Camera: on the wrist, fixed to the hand. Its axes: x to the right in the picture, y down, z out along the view.
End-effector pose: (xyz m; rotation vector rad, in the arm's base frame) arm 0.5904 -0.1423 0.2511 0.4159 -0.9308 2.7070
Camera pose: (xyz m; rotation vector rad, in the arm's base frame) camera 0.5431 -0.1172 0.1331 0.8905 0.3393 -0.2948
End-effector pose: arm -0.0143 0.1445 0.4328 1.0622 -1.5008 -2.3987
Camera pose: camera 0.0349 0.0260 0.4507 -0.8351 -0.6750 0.1527
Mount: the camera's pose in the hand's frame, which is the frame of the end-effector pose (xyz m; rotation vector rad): 0.0068 0.0618 -0.1137 -0.1049 0.3616 3.0922
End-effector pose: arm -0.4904 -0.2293 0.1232 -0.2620 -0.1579 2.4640
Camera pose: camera -0.5067 -0.2680 0.0006 0.3713 -0.2139 -0.6564
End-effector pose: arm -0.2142 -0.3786 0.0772 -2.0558 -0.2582 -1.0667
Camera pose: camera -0.2476 -0.5035 0.0862 -0.1923 2.1763 0.7275
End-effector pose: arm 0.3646 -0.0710 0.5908 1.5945 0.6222 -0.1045
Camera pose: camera 0.3645 0.0392 0.6591 0.8088 -1.8825 2.2581
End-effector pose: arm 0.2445 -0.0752 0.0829 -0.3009 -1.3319 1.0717
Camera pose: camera 0.3158 0.0055 0.0108 1.6714 -0.4631 -1.5535
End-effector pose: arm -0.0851 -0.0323 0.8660 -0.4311 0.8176 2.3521
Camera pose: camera -0.1181 -0.1415 0.8044 -0.3924 -0.3511 -0.6241
